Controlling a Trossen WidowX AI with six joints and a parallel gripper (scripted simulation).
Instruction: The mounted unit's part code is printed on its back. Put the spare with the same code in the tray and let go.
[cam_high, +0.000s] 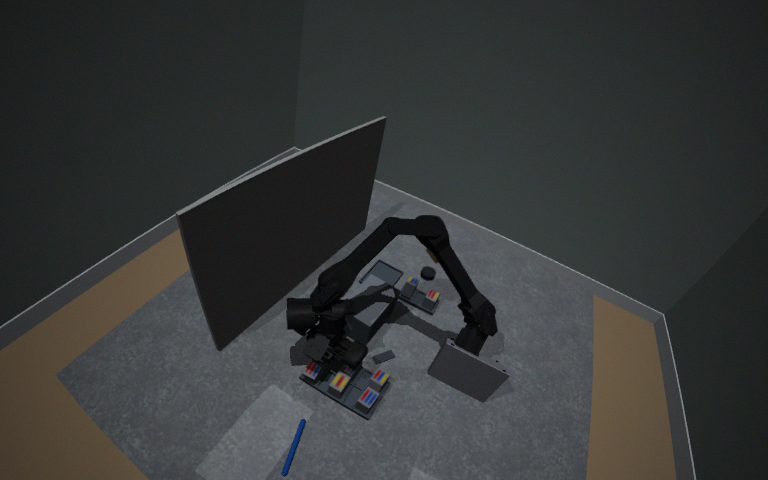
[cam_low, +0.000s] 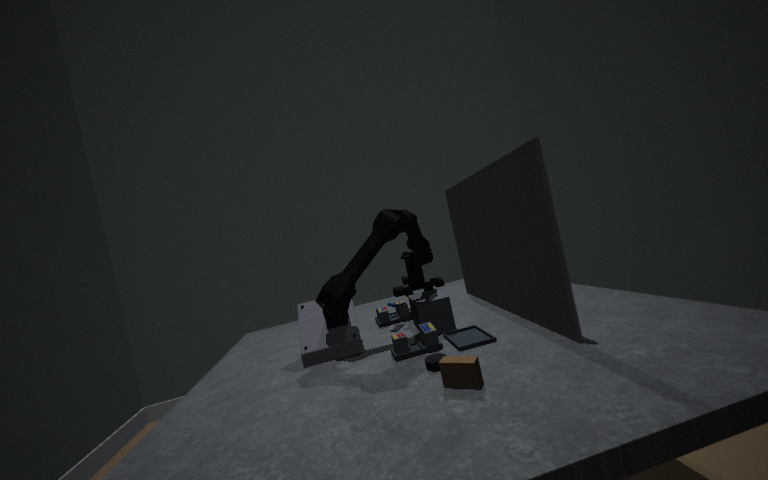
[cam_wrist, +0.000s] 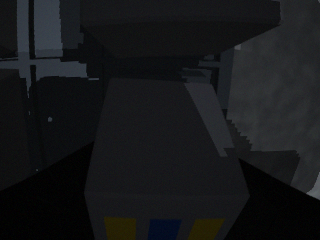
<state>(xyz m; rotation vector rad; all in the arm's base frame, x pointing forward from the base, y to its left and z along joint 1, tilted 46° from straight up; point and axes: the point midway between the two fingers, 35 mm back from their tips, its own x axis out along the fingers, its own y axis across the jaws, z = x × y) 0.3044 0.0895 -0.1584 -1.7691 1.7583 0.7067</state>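
Now: gripper tip 3 cm short of the dark tray, 35 cm to the left of it and 1 cm above it. The rest, counted from my gripper tip: grey mounted unit (1 cm behind, 16 cm to the right, 3 cm above); blue stick (7 cm behind, 24 cm to the left, 1 cm below); dark upright panel (23 cm ahead, 18 cm to the right, 21 cm above).
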